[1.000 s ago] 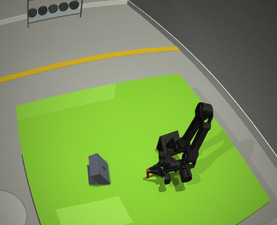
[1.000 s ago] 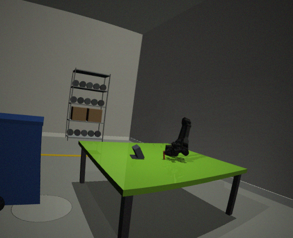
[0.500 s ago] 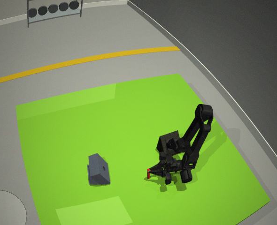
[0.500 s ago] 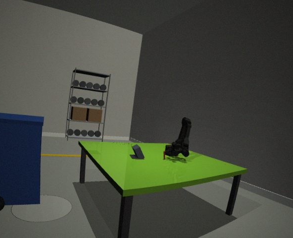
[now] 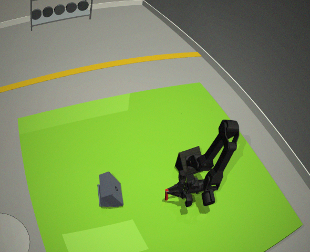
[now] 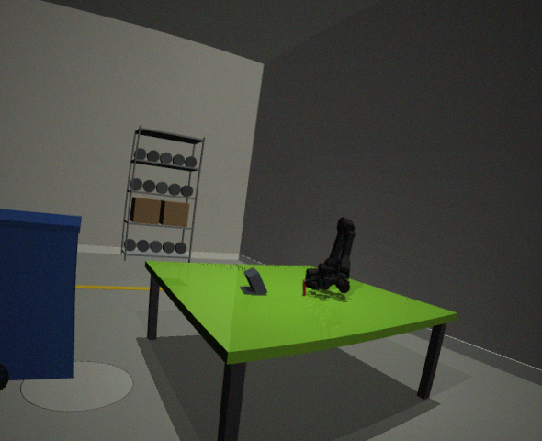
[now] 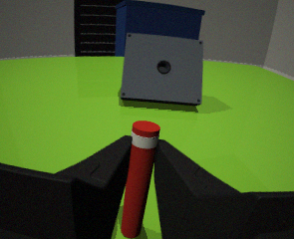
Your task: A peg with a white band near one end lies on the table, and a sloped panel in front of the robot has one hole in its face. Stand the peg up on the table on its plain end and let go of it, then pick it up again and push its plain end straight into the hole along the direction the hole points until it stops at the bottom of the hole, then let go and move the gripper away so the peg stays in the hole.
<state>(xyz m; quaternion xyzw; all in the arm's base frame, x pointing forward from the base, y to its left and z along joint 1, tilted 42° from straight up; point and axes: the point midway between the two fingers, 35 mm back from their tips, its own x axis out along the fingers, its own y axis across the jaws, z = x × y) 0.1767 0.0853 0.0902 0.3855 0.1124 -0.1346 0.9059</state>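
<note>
My gripper tip is 1 cm above the peg. Also, from my gripper tip: sloped panel: 22 cm ahead, 11 cm to the right, 2 cm below.
</note>
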